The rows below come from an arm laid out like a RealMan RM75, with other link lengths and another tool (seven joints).
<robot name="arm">
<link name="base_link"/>
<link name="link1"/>
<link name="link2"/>
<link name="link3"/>
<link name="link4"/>
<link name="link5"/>
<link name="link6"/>
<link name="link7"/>
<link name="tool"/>
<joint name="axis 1" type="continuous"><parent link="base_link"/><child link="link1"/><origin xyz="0 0 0.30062"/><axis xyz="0 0 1"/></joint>
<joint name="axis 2" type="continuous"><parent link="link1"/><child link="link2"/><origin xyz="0 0 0" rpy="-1.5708 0 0"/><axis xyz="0 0 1"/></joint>
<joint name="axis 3" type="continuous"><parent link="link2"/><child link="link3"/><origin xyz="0 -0.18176 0" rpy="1.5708 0 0"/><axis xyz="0 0 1"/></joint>
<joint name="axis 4" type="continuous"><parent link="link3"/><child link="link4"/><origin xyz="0 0 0" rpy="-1.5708 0 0"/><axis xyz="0 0 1"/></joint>
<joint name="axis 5" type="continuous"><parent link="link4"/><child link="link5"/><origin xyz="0 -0.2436 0" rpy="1.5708 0 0"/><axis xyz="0 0 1"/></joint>
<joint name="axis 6" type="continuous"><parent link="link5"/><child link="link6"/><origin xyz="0 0 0" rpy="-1.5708 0 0"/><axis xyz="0 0 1"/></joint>
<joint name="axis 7" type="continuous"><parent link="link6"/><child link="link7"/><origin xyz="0 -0.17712 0" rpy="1.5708 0 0"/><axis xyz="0 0 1"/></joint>
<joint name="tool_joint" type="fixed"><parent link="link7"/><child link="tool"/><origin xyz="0.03 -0.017 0.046" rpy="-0.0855 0 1.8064"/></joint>
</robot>
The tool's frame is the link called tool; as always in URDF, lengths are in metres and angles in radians. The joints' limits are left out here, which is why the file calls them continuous.
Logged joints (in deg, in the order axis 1, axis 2, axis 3, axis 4, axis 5, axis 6, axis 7), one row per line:
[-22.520 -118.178 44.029 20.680 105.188 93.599 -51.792]
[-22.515 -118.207 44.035 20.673 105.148 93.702 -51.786]
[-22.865 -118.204 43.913 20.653 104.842 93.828 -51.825]
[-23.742 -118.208 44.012 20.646 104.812 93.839 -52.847]
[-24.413 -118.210 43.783 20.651 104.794 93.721 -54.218]
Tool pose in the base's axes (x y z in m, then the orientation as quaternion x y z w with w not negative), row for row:
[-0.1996 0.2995 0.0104 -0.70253 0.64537 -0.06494 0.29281]
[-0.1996 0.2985 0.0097 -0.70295 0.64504 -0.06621 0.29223]
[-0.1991 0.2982 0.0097 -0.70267 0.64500 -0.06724 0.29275]
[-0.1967 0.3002 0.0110 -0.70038 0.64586 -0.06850 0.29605]
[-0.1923 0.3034 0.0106 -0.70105 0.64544 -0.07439 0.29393]
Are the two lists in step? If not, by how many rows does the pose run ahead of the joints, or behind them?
The pose runs 1 row behind the joints: the pose in row i belongs to the joints in row i - 1.
